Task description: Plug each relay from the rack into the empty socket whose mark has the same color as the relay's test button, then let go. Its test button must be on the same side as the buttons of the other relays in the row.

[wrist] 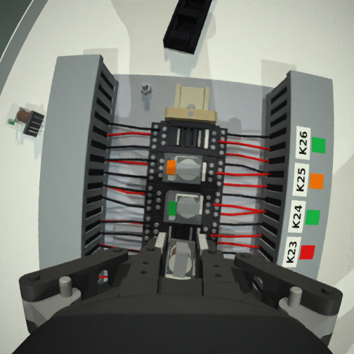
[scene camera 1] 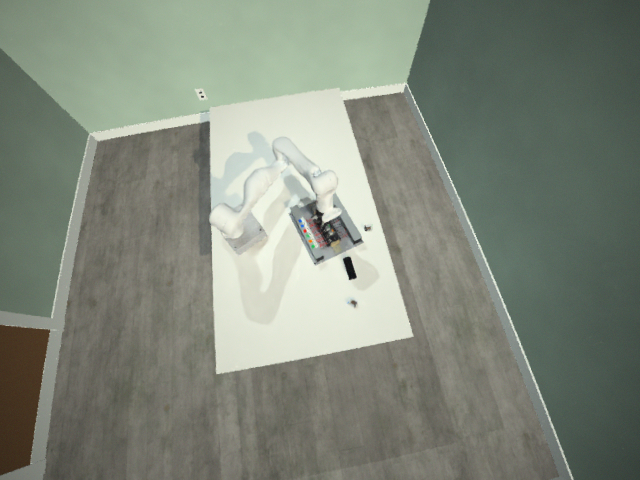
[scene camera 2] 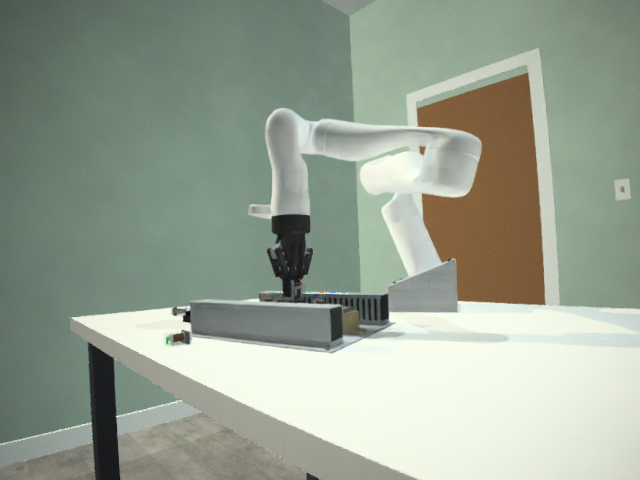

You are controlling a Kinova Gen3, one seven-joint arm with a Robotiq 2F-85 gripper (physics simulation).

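Places are measured from the arm's base along level axes (x ahead, y left, z up), in centimetres.
Pixels of known places: gripper, fingertip midpoint: (scene camera 2: 292, 299); arm's base at its link origin: (scene camera 2: 425, 270).
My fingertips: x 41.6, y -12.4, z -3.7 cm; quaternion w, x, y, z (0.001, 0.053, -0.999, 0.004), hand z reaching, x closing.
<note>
For each thing: its middle in the pictures, then the offset to it from my fingertips.
- clear relay at the middle of its body: (scene camera 2: 297, 294) dx +0.0, dy +1.0, dz +1.0 cm
- green-button relay at the middle of its body: (scene camera 2: 177, 338) (scene camera 1: 368, 227) dx +19.7, dy -9.1, dz -4.9 cm
- black rack at the middle of its body: (scene camera 1: 349, 268) dx +2.3, dy -24.5, dz -4.8 cm
- loose relay at the middle of its body: (scene camera 2: 180, 311) (scene camera 1: 352, 303) dx -3.4, dy -39.9, dz -4.9 cm
My gripper (scene camera 2: 293, 290) (wrist: 181, 244) is shut on a clear relay (scene camera 2: 298, 291) (wrist: 180, 261), low over the socket row beside the K23 mark (wrist: 307, 252). A red button shows on the held relay in scene camera 2; its button is hidden in the wrist view. Relays with an orange button (wrist: 186, 168) and a green button (wrist: 186, 206) sit at K25 and K24, buttons on the left in the wrist view. The K26 socket (wrist: 189, 137) is empty, its mark (wrist: 318, 145) green. A green-button relay (scene camera 1: 367, 227) (scene camera 2: 178, 337) (wrist: 29, 120) lies on its side outside the panel.
The black rack (scene camera 1: 349, 268) (wrist: 187, 25) lies beyond the panel's end. Another loose relay (scene camera 1: 352, 302) (scene camera 2: 179, 311) lies past it. Tall grey wire ducts (scene camera 2: 263, 324) (wrist: 70, 165) flank the row, with red and black wires between. A tan end block (wrist: 191, 116) closes the row.
</note>
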